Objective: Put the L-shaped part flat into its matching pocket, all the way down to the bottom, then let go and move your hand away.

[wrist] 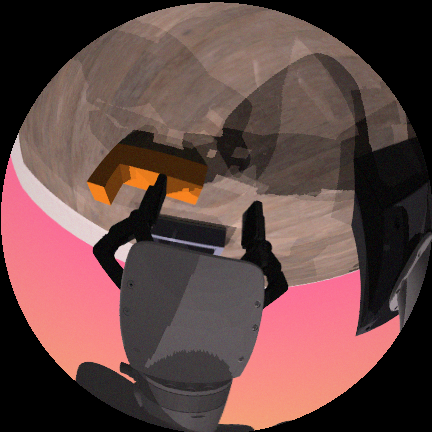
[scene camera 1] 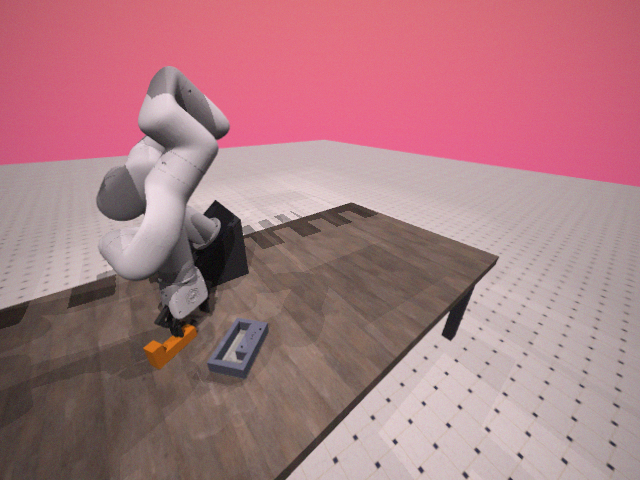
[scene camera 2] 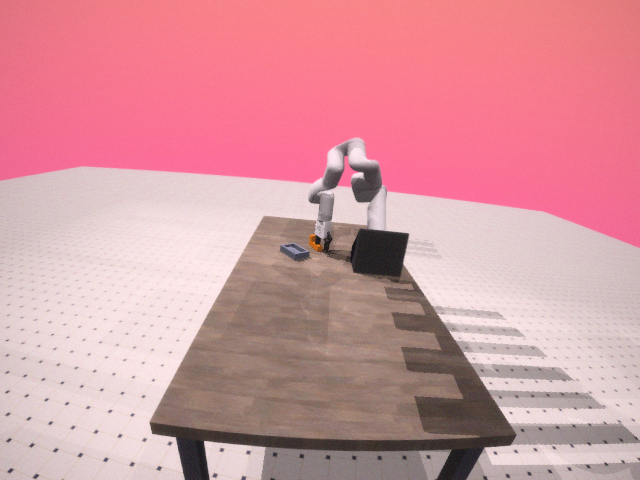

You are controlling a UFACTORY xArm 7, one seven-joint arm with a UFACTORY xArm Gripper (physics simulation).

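Places are measured from the arm's base along level axes (x ahead, y left, z up), in millimetres.
Pixels of known places: gripper, fingertip midpoint: [wrist: 208,195] [scene camera 1: 192,322] [scene camera 2: 321,247]; arm's base, origin of the base link: [scene camera 1: 207,233] [scene camera 2: 376,239].
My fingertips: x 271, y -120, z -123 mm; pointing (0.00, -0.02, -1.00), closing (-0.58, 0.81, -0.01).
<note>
For each thing: its middle in the pictures, then the offset to it from my fingertips. Level surfaces: height alone.
- orange L-shaped part, body centre: [wrist: 146,180] [scene camera 1: 172,341] [scene camera 2: 315,242] dy -52, dx +38, dz +1 mm
- blue-grey block with the pocket, body centre: [wrist: 184,240] [scene camera 1: 240,345] [scene camera 2: 294,251] dy +88, dx +135, dz -10 mm
- wooden table, its level: dz -29 mm
The orange L-shaped part [scene camera 1: 172,348] [scene camera 2: 313,243] [wrist: 162,162] lies on the table, outside the pocket, its short leg at the end away from the robot base. The blue-grey block with the pocket [scene camera 1: 254,338] [scene camera 2: 289,253] [wrist: 190,231] lies beside it, apart; the gripper body partly hides it in the wrist view. My gripper [scene camera 1: 191,319] [scene camera 2: 322,246] [wrist: 208,195] is wide open and empty, low near the base-side end of the part. In the wrist view its left finger overlaps the long leg and its right finger stands off to the right; whether either touches is unclear.
The black robot base mount [scene camera 1: 227,253] [scene camera 2: 379,252] [wrist: 387,220] stands at the table's edge behind the gripper. The wooden table [scene camera 1: 361,289] [scene camera 2: 310,372] carries the part and the block, and the block is nearer its long edge opposite the base.
</note>
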